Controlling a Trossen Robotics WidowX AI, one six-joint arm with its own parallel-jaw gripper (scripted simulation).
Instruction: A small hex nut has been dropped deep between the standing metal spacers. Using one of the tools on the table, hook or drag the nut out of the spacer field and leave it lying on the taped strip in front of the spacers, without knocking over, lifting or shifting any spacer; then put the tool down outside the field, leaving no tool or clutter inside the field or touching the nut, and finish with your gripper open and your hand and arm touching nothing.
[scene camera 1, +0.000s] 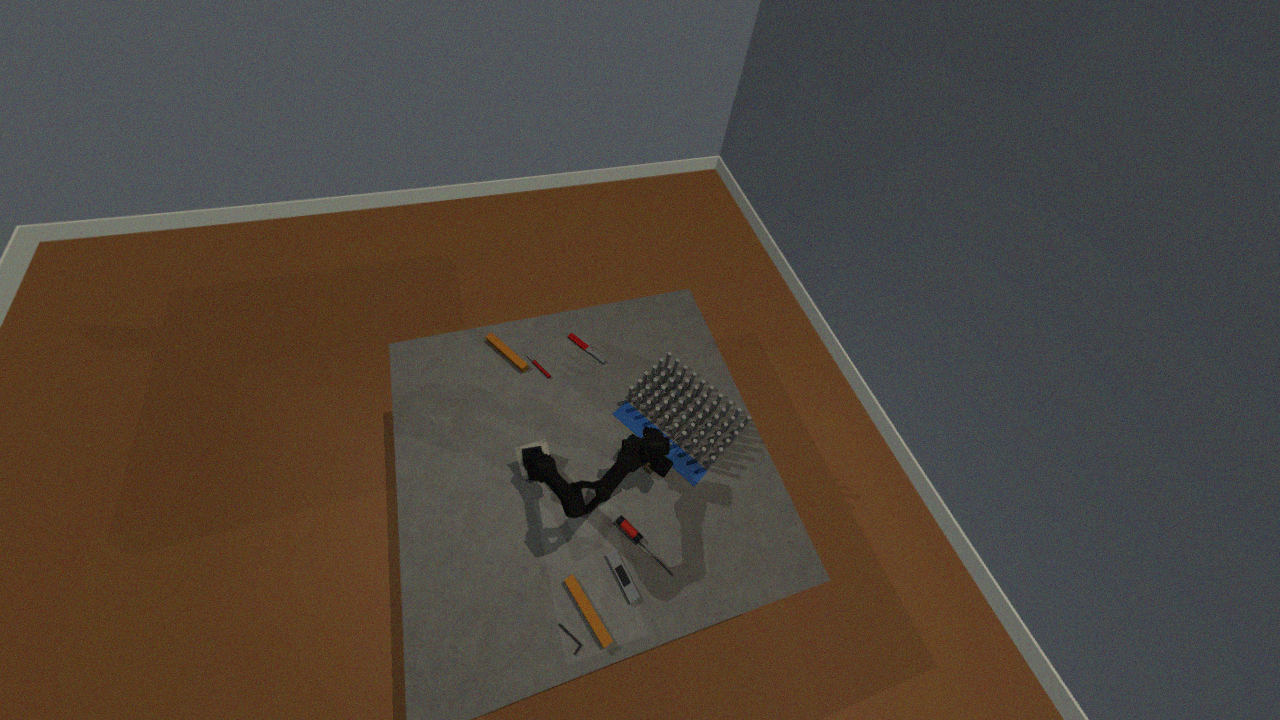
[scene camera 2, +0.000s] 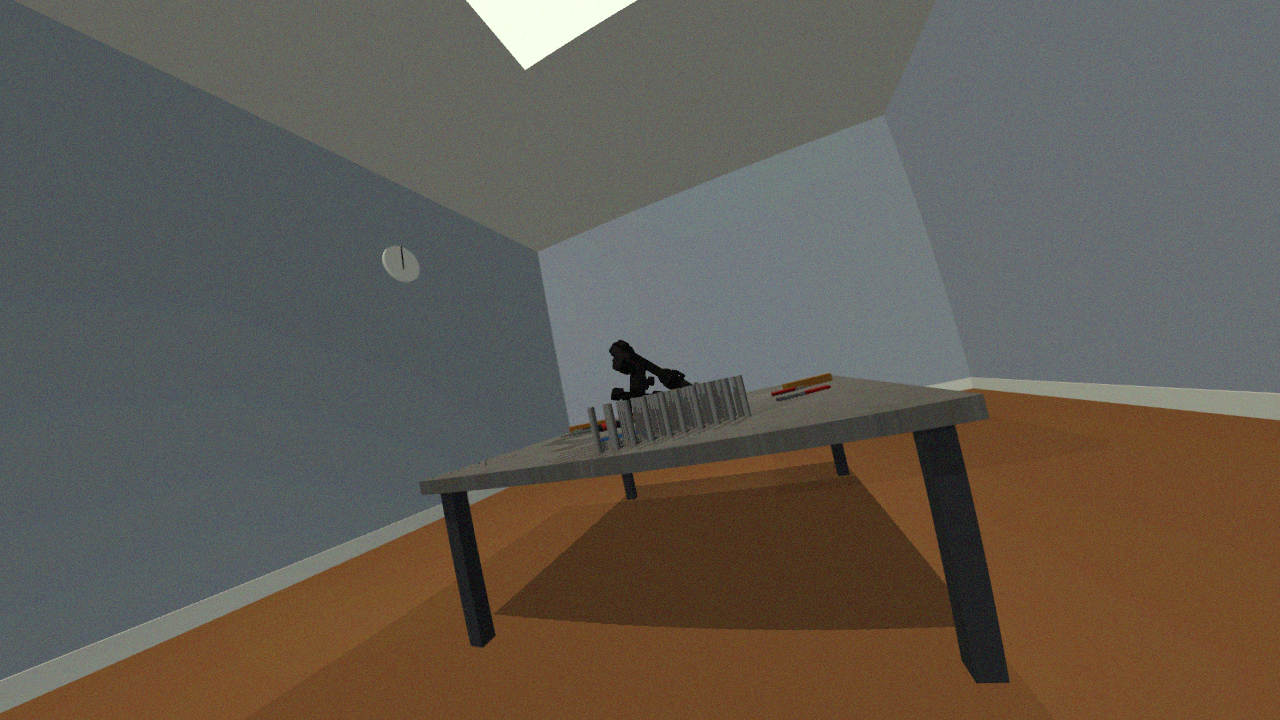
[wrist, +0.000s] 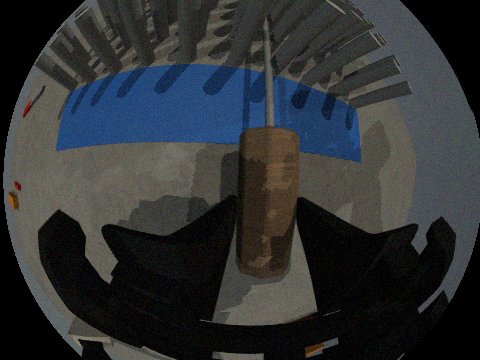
Note:
My gripper (wrist: 266, 202) carries a hook tool (wrist: 269, 157). Also in view: an orange bar (scene camera 1: 572, 583) and a blue taped strip (scene camera 1: 683, 463).
The blue taped strip shows as well in the wrist view (wrist: 212, 104).

